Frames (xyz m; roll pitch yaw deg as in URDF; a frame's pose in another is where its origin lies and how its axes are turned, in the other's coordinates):
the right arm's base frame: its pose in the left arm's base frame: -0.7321 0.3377 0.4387 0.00 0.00 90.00
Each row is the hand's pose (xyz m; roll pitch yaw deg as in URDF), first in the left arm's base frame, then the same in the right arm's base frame.
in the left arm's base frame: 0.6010 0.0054 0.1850 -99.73 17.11 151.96
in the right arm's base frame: -0.3323 -1.3331 -0.2537 -99.73 17.11 61.96
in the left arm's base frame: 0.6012 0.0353 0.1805 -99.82 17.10 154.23
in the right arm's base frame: -0.3024 -1.3333 -0.2582 -99.82 17.10 64.23
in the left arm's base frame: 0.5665 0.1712 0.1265 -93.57 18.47 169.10
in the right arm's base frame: -0.1665 -1.2986 -0.3122 -93.57 18.47 79.10
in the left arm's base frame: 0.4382 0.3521 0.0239 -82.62 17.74 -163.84
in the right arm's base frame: 0.0144 -1.1703 -0.4148 -82.62 17.74 106.16
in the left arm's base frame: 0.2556 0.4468 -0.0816 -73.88 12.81 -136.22
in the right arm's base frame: 0.1091 -0.9877 -0.5203 -73.88 12.81 133.78
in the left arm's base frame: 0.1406 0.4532 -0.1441 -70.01 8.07 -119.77
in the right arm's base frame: 0.1155 -0.8727 -0.5828 -70.01 8.07 150.23
